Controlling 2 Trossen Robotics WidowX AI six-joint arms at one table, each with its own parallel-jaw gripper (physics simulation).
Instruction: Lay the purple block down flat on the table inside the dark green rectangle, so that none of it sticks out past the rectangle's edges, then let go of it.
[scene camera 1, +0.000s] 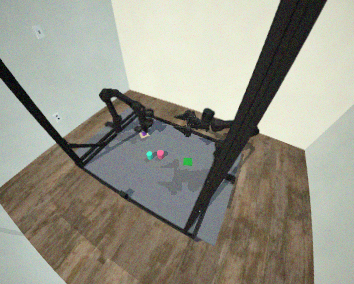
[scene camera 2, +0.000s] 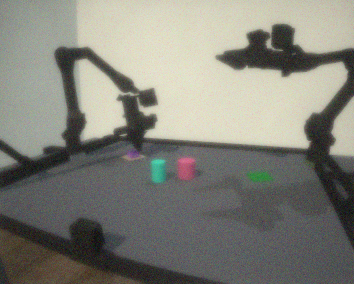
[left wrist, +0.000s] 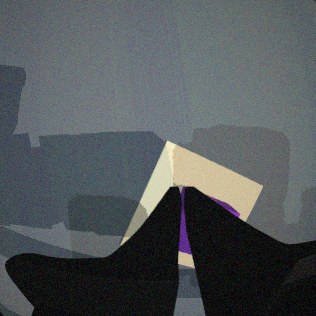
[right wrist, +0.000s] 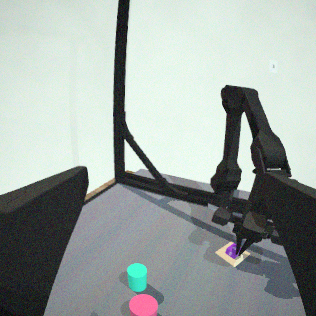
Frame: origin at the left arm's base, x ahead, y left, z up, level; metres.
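Seen in the pictures: left gripper, fingertip midpoint: (scene camera 1: 146, 133) (scene camera 2: 140, 151) (left wrist: 180, 194) (right wrist: 237, 254); right gripper, fingertip midpoint: (scene camera 1: 174, 121) (scene camera 2: 219, 55) (right wrist: 179, 178); left arm's base at its link origin: (scene camera 1: 118, 130) (scene camera 2: 74, 152) (right wrist: 219, 202); right arm's base at its link origin: (scene camera 2: 317, 160).
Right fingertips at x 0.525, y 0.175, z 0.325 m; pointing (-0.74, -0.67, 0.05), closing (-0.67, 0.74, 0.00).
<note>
Offsets run from my right fingertips to a thing's top centre. "*": to the spot under its first point.
The purple block @[0.325 m down, 0.337 m back, 0.033 m right] (scene camera 1: 144, 133) (scene camera 2: 133, 154) (left wrist: 230, 208) (right wrist: 231, 249) sits on a beige pad @[0.343 m down, 0.337 m back, 0.033 m right] (scene camera 1: 145, 136) (scene camera 2: 129, 158) (left wrist: 213, 182) (right wrist: 226, 255) at the far left of the grey table. My left gripper (scene camera 1: 144, 130) (scene camera 2: 138, 148) (left wrist: 180, 194) (right wrist: 237, 254) points down at the block's edge. The dark green rectangle @[* 0.343 m down, 0.120 m ahead, 0.032 m left] (scene camera 1: 187, 161) (scene camera 2: 260, 176) lies flat on the right, empty. My right gripper (scene camera 1: 178, 116) (scene camera 2: 218, 57) is open and held high at the back.
A teal cylinder @[0.289 m down, 0.106 m back, 0.149 m right] (scene camera 1: 149, 155) (scene camera 2: 158, 171) (right wrist: 136, 276) and a pink cylinder @[0.295 m down, 0.057 m back, 0.083 m right] (scene camera 1: 160, 154) (scene camera 2: 186, 168) (right wrist: 143, 305) stand side by side between the pad and the rectangle. A black frame post (scene camera 1: 232, 141) rises at the right. A small black mount (scene camera 2: 87, 238) sits on the front rail.
</note>
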